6 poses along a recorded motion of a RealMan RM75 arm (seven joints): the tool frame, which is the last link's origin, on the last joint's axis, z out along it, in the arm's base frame.
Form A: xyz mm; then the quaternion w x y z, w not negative.
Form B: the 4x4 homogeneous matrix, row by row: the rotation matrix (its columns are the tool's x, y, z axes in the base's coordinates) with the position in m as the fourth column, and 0 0 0 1 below. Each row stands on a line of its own. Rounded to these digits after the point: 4 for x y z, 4 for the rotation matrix.
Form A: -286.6 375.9 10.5 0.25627 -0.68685 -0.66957 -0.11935
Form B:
0.0749 0.9810 -0.1792 -0.2866
0.8586 0.0280 0.5119 0.3759
0.5071 -0.1922 -0.8402 0.0105
0 0 0 1

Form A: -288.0 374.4 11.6 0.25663 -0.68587 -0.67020 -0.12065
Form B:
0.0726 0.9813 -0.1785 -0.2880
0.8574 0.0301 0.5137 0.3744
0.5095 -0.1903 -0.8392 0.0116
0 0 0 1

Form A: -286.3 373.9 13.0 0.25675 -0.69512 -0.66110 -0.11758
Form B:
0.0982 0.9795 -0.1760 -0.2863
0.8587 0.0060 0.5124 0.3739
0.5029 -0.2015 -0.8405 0.0130
0 0 0 1

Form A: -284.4 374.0 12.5 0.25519 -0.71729 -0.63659 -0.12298
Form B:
0.1593 0.9760 -0.1485 -0.2844
0.8505 -0.0593 0.5227 0.3740
0.5013 -0.2095 -0.8395 0.0125
0 0 0 1

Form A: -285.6 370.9 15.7 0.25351 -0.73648 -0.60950 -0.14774
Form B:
0.2134 0.9727 -0.0914 -0.2856
0.8229 -0.1285 0.5535 0.3709
0.5267 -0.1933 -0.8278 0.0157
0 0 0 1

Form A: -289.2 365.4 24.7 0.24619 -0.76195 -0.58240 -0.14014
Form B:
0.2823 0.9565 -0.0732 -0.2892
0.8185 -0.2004 0.5384 0.3654
0.5003 -0.2119 -0.8395 0.0247
0 0 0 1

